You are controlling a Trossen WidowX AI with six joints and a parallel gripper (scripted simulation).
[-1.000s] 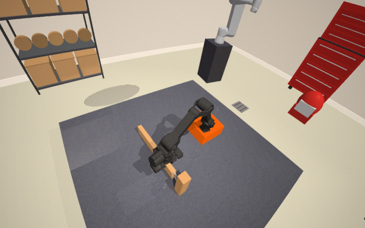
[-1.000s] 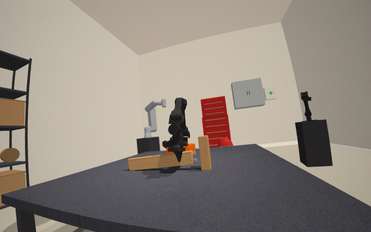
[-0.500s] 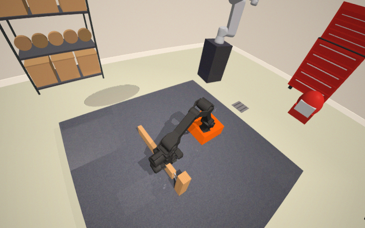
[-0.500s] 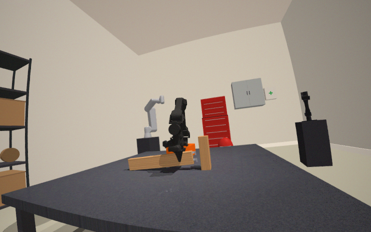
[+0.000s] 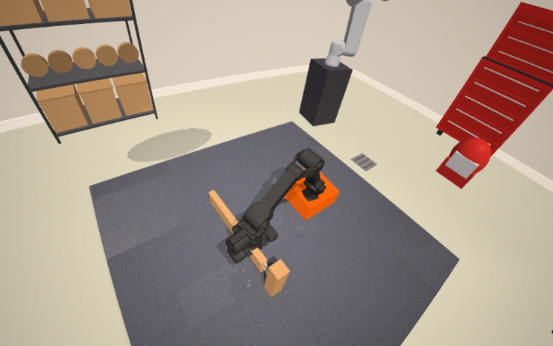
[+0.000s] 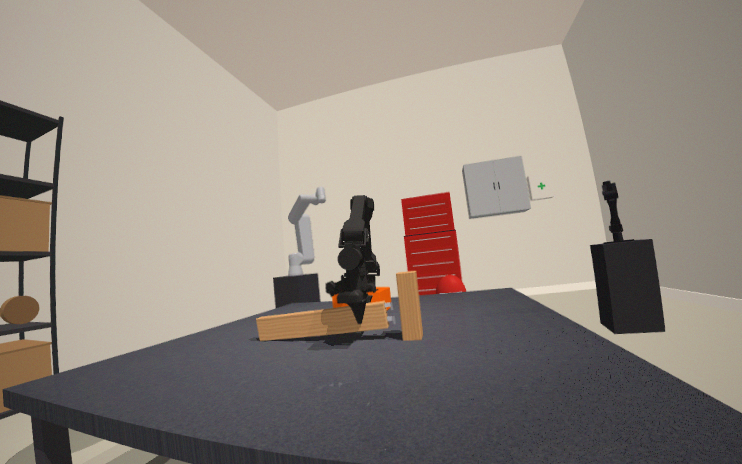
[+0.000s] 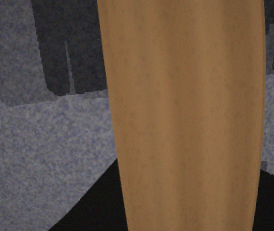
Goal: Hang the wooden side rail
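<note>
My gripper tip is now 30 mm past the upright headboard post, 140 mm to the right of it and 40 mm below it.
</note>
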